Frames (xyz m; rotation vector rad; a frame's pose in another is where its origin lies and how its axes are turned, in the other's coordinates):
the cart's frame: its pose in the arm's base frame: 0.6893 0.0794 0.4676 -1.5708 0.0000 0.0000
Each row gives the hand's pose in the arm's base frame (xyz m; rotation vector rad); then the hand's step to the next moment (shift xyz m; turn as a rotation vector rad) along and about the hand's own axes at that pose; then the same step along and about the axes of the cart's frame.
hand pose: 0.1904 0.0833 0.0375 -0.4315 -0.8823 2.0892
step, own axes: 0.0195 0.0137 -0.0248 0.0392 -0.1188 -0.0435
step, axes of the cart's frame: -0.0055 0.0271 0.0204 0.0659 -0.0548 0.1010
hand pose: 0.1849 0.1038 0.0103 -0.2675 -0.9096 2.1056
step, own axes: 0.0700 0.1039 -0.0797 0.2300 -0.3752 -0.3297
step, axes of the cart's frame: -0.0704 0.1205 0.0506 0.2290 -0.0473 0.4977
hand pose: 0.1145 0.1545 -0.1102 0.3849 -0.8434 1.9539
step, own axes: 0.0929 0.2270 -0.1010 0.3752 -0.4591 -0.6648
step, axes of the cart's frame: -0.2346 0.1098 0.0571 0.2517 0.0749 0.8512
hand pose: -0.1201 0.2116 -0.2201 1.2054 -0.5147 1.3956
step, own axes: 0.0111 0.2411 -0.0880 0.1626 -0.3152 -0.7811
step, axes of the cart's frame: -0.2496 -0.0565 0.0224 0.0374 0.2550 0.8182
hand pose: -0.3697 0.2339 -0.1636 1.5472 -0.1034 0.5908
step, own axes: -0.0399 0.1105 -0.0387 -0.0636 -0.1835 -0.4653
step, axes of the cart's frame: -0.0920 -0.0811 0.0159 -0.1171 0.2160 0.4403
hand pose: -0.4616 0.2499 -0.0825 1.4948 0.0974 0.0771
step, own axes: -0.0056 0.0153 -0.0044 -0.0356 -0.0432 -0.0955
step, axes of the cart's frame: -0.0059 -0.0150 0.0049 -0.0465 0.0495 0.0874
